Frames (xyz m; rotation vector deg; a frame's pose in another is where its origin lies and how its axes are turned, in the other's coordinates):
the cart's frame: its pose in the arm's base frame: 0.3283 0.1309 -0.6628 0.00 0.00 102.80
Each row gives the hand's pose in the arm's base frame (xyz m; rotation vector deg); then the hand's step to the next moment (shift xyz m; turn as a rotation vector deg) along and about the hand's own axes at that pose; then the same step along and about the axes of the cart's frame.
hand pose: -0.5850 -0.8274 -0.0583 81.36 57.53 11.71
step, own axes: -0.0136 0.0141 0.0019 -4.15 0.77 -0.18
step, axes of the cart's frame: -0.0071 0.0023 0.0182 -1.90 2.75 2.58
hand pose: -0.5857 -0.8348 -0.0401 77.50 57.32 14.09
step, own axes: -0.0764 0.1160 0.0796 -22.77 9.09 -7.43
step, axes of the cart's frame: -0.0868 -0.0385 0.1289 -4.23 16.48 19.16
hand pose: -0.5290 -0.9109 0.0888 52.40 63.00 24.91
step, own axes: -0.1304 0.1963 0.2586 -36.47 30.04 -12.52
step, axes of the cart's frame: -0.1282 -0.1779 0.2726 1.86 23.00 43.09
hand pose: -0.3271 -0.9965 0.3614 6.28 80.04 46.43
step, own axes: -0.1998 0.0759 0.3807 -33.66 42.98 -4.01
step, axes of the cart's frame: 0.0176 -0.3291 0.2864 15.43 18.04 49.32
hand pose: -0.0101 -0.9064 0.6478 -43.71 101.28 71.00
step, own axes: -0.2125 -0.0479 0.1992 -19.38 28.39 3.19
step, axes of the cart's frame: 0.1283 -0.2311 0.1314 15.45 10.42 29.06
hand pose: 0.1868 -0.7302 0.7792 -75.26 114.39 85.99
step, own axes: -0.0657 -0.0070 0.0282 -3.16 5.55 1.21
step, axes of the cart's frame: 0.0471 -0.0445 0.0310 3.34 2.46 5.00
